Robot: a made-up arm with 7 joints. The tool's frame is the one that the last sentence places.
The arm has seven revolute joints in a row. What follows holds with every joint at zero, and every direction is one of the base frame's. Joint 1 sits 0.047 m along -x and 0.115 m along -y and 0.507 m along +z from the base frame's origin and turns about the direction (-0.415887, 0.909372, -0.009), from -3.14 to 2.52 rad. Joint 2 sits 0.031 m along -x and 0.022 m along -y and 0.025 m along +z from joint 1 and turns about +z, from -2.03 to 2.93 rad. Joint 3 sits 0.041 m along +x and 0.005 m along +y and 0.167 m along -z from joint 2 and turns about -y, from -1.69 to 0.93 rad. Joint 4 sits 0.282 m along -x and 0.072 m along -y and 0.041 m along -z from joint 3 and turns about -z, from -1.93 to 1.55 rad. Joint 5 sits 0.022 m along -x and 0.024 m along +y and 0.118 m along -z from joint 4 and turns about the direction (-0.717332, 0.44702, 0.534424), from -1.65 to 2.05 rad. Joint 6 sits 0.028 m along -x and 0.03 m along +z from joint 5 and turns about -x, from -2.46 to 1.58 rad. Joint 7 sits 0.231 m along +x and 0.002 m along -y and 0.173 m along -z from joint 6 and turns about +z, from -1.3 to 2.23 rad. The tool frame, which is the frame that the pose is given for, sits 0.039 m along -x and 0.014 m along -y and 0.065 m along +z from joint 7; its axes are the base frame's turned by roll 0.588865, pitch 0.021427 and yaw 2.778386 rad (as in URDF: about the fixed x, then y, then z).
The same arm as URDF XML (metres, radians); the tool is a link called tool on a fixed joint. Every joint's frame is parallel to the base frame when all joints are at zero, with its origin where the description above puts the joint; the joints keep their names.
<robot name="arm">
<link name="base_link"/>
<link name="link1"/>
<link name="link2"/>
<link name="link3"/>
<link name="link4"/>
<link name="link5"/>
<link name="link6"/>
<link name="link7"/>
<link name="tool"/>
<joint name="joint 1" type="revolute"><parent link="base_link"/><child link="link1"/><origin xyz="-0.047 -0.115 0.507" rpy="0 0 0"/><axis xyz="-0.415887 0.909372 -0.009"/><limit lower="-3.14" upper="2.52"/></joint>
<joint name="joint 2" type="revolute"><parent link="link1"/><child link="link2"/><origin xyz="-0.031 -0.022 0.025" rpy="0 0 0"/><axis xyz="0 0 1"/><limit lower="-2.03" upper="2.93"/></joint>
<joint name="joint 3" type="revolute"><parent link="link2"/><child link="link3"/><origin xyz="0.041 0.005 -0.167" rpy="0 0 0"/><axis xyz="0 -1 0"/><limit lower="-1.69" upper="0.93"/></joint>
<joint name="joint 4" type="revolute"><parent link="link3"/><child link="link4"/><origin xyz="-0.282 -0.072 -0.041" rpy="0 0 0"/><axis xyz="0 0 -1"/><limit lower="-1.93" upper="1.55"/></joint>
<joint name="joint 5" type="revolute"><parent link="link4"/><child link="link5"/><origin xyz="-0.022 0.024 -0.118" rpy="0 0 0"/><axis xyz="-0.717332 0.44702 0.534424"/><limit lower="-1.65" upper="2.05"/></joint>
<joint name="joint 6" type="revolute"><parent link="link5"/><child link="link6"/><origin xyz="-0.028 0 0.03" rpy="0 0 0"/><axis xyz="-1 0 0"/><limit lower="-2.46" upper="1.58"/></joint>
<joint name="joint 7" type="revolute"><parent link="link6"/><child link="link7"/><origin xyz="0.231 -0.002 -0.173" rpy="0 0 0"/><axis xyz="0 0 1"/><limit lower="-1.3" upper="2.23"/></joint>
<joint name="tool_fixed" type="fixed"><parent link="link7"/><child link="tool"/><origin xyz="-0.039 -0.014 0.065" rpy="0.5889 0.0214 2.7784"/></joint>
</robot>

